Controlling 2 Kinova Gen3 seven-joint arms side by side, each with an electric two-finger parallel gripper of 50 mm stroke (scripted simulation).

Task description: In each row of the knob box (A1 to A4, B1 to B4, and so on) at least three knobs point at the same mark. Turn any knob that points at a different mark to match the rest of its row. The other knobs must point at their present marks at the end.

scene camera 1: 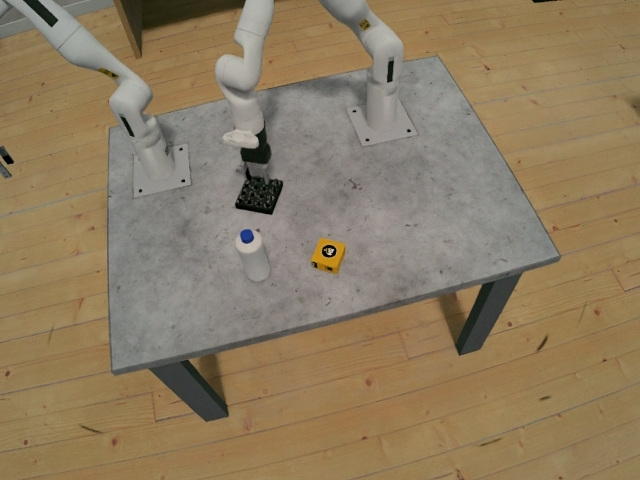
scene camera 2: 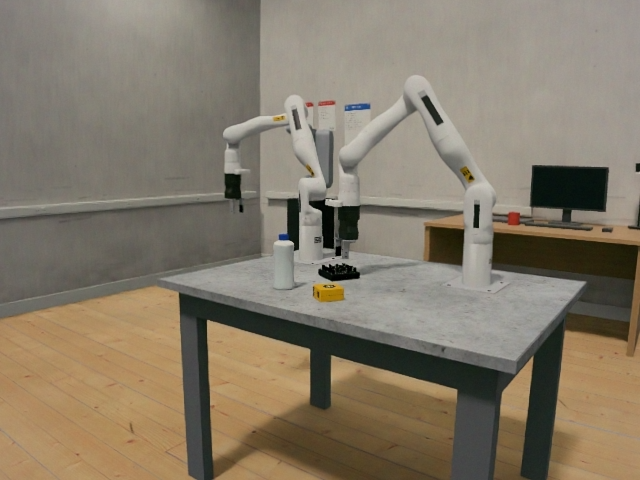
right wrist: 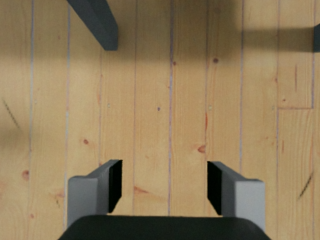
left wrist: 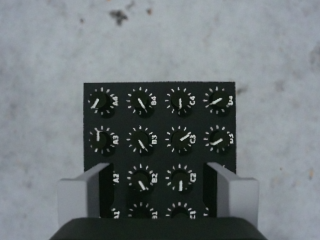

Labels:
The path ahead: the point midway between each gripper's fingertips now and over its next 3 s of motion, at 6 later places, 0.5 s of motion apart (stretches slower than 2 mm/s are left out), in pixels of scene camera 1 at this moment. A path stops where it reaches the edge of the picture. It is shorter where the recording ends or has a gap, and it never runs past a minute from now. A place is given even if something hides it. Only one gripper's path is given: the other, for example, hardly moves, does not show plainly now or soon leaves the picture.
The left gripper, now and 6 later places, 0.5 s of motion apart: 257,179; 259,175; 261,168; 263,165; 262,165; 261,165; 259,166

